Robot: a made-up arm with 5 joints.
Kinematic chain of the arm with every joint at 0, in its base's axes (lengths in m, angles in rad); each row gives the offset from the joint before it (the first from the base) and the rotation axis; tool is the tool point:
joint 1: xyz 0 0 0.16 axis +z
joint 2: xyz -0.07 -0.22 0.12 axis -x
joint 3: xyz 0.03 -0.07 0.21 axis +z
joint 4: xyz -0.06 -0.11 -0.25 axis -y
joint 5: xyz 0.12 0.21 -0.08 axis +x
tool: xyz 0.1 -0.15 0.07
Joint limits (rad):
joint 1: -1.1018..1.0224
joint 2: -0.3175..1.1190
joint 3: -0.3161..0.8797
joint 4: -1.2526..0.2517
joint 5: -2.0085..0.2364
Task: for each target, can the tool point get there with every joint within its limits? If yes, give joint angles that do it. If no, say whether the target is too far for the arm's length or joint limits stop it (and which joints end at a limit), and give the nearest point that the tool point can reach.
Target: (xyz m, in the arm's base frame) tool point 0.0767 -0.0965 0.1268
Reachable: yes | joints 0.3110 0.4087 0.3798 -0.5476 -1.6372
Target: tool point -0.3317 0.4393 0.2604
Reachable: no: joint limits stop it (at a limit: joint 1, joint 2, joint 3, joint 4, joint 5) | nearest point -0.1313 0.1503 0.0827 | short by 0.394 m
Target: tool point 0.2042 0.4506 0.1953
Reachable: no: joint limits stop it (at a limit: joint 1, joint 2, joint 3, joint 5) | nearest point 0.1742 0.1006 0.2170 | short by 0.352 m
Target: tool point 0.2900 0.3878 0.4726
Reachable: no: joint limits stop it (at a limit: joint 1, joint 2, joint 3, joint 5) | nearest point 0.2058 0.0752 0.3449 | short by 0.348 m
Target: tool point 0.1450 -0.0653 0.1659
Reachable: yes | joints 0.3512 -0.1233 0.0087 -0.7041 -1.5224
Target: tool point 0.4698 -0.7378 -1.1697
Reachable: no: too far | nearest point 0.1854 -0.2912 0.0067 | short by 1.290 m
